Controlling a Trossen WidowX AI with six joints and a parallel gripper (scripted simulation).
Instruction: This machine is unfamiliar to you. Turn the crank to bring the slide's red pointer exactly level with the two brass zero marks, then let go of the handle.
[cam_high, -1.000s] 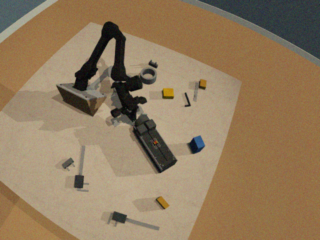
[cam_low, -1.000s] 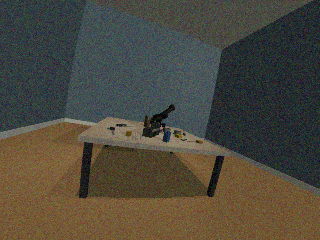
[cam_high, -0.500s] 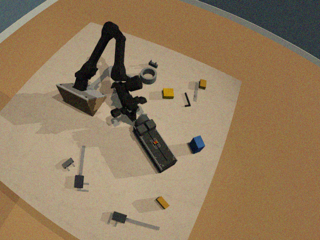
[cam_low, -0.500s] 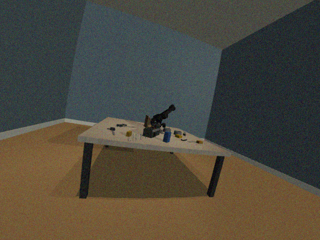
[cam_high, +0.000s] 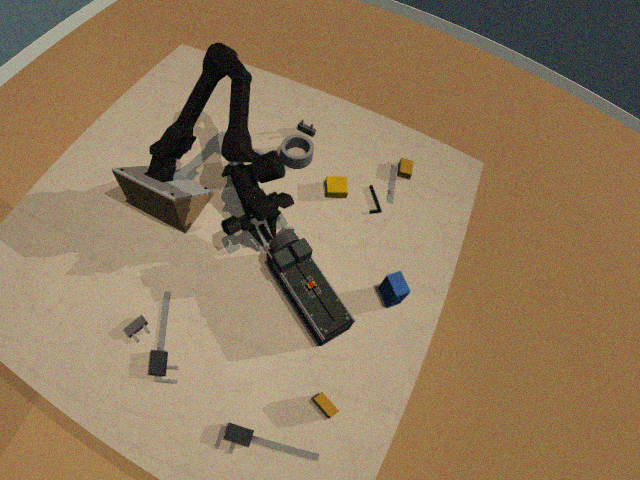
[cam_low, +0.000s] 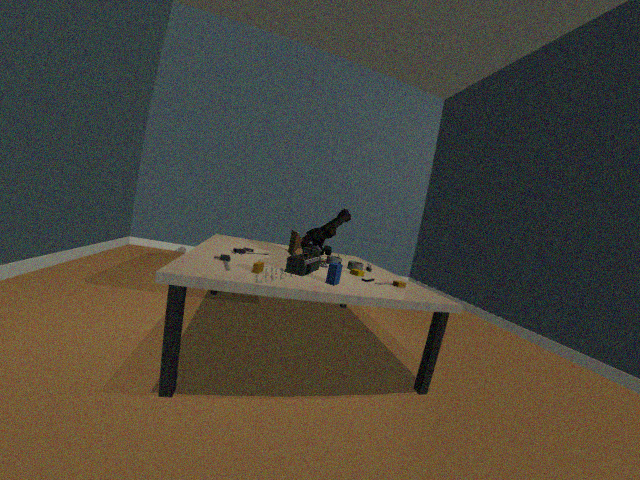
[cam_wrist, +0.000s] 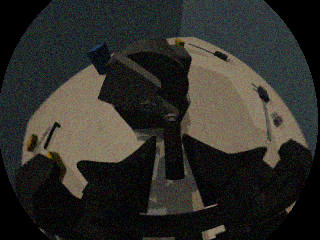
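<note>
Right now my gripper tip is 10 mm past the crank handle, 10 mm to the right of it and 20 mm below it. Round my gripper tip: yellow block (100 mm ahead, 260 mm to the left, 30 mm below); then red pointer (150 mm ahead, 80 mm to the right, 40 mm above); then blue cube (340 mm ahead).
</note>
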